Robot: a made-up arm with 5 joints. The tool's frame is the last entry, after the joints.
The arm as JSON. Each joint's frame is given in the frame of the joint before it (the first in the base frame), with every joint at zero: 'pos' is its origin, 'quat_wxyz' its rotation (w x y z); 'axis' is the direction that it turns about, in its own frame. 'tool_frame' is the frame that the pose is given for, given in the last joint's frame.
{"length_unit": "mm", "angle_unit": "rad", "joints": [
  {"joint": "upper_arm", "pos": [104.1, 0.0, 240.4], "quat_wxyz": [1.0, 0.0, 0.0, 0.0], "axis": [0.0, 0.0, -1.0]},
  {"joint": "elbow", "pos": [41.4, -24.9, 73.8], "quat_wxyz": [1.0, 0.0, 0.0, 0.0], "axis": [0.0, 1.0, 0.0]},
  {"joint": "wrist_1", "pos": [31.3, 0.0, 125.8], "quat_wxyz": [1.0, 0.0, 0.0, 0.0], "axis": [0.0, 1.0, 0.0]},
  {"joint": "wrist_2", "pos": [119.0, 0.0, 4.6], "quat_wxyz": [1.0, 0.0, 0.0, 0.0], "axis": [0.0, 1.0, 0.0]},
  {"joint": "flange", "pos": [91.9, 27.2, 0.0], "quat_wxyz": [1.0, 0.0, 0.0, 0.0], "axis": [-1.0, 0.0, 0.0]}
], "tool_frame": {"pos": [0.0, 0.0, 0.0], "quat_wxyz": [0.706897, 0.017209, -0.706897, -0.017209]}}
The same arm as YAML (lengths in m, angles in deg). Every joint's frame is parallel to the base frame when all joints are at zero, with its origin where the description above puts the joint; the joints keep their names.
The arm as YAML. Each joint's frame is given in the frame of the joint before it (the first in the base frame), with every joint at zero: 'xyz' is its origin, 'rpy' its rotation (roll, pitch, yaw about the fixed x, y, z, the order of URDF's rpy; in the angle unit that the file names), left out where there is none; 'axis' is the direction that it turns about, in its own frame. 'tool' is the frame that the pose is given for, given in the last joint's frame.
units:
  length: m
  angle: deg
joints:
  - name: upper_arm
    type: revolute
    origin:
      xyz: [0.1041, 0.0, 0.2404]
    axis: [0.0, 0.0, -1.0]
  - name: elbow
    type: revolute
    origin:
      xyz: [0.0414, -0.0249, 0.0738]
    axis: [0.0, 1.0, 0.0]
  - name: wrist_1
    type: revolute
    origin:
      xyz: [0.0313, 0.0, 0.1258]
    axis: [0.0, 1.0, 0.0]
  - name: wrist_2
    type: revolute
    origin:
      xyz: [0.119, 0.0, 0.0046]
    axis: [0.0, 1.0, 0.0]
  - name: flange
    type: revolute
    origin:
      xyz: [0.0919, 0.0272, 0.0]
    axis: [-1.0, 0.0, 0.0]
tool:
  origin:
    xyz: [0.0, 0.0, 0.0]
    rpy: [90.0, -87.21, -90.0]

